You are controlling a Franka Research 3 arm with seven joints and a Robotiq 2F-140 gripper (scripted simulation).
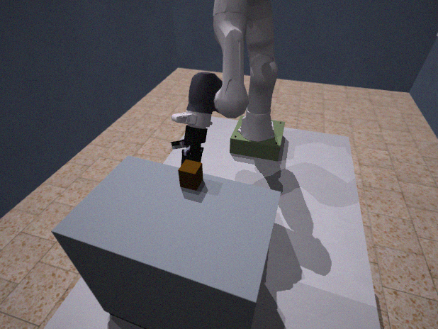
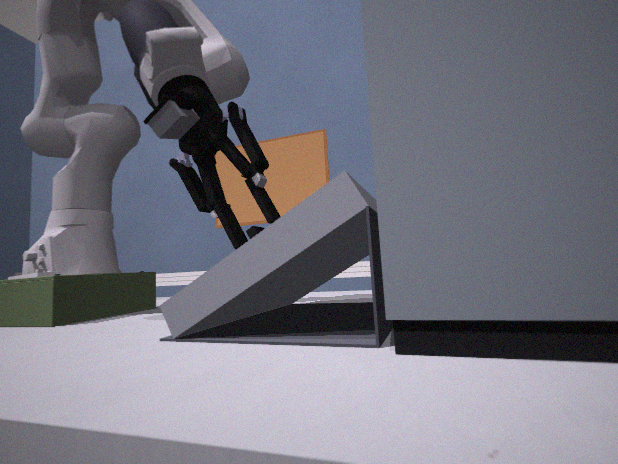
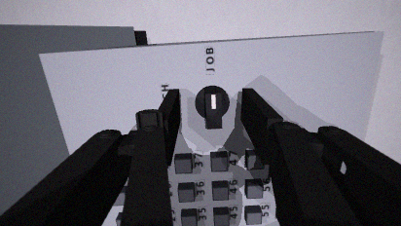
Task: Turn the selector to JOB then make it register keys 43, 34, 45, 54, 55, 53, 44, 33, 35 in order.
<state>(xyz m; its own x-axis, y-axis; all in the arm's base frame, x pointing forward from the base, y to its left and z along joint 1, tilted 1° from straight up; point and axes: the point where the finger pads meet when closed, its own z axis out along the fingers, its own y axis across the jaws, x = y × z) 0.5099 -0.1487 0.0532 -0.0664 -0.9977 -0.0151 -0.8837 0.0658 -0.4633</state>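
Right now the black selector knob is 3 cm below my hand and 1 cm ahead of it. From my hand the other things lie so: key 35 (13 cm to the left, 5 cm ahead, 2 cm below); key 37 (6 cm to the left, 5 cm ahead, 2 cm below); key 45 (13 cm to the left, 4 cm below, 2 cm ahead).
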